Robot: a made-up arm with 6 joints.
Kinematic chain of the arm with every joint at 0, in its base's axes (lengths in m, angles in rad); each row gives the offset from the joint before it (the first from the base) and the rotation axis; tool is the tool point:
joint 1: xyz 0 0 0.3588 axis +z
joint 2: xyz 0.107 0 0 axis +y
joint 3: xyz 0 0 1.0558 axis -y
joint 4: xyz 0 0 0.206 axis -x
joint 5: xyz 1.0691 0 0 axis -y
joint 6: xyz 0.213 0 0 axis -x
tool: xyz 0 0 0
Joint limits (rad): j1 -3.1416..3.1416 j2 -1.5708..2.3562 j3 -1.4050..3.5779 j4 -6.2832..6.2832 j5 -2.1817..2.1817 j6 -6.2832..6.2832
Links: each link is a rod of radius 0.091 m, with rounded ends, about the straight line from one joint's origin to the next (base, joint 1, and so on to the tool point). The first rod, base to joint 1, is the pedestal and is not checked.
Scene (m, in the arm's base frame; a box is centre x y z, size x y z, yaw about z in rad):
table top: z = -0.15
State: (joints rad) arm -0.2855 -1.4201 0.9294 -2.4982 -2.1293 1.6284
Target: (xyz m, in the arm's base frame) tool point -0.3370 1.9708 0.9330
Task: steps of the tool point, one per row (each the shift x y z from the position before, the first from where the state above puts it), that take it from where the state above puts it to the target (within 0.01 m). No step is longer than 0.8 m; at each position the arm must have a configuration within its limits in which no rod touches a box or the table.
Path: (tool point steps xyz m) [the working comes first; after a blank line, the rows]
Joints at the target: 1.6653 0.8519 0.4126 -2.3543 -1.7073 1.6284
Straight joint move there: clear.

1: 0.1841 -0.4474 0.5824
2: 0.4458 -0.2870 0.4635
3: 0.5767 -0.0141 0.2962
4: 0.5353 0.2831 0.0982
5: 0.3353 0.5068 -0.1097
6: 0.0412 0.5826 -0.3051
7: -0.2525 0.4831 -0.4668
8: -0.4507 0.2365 -0.5775

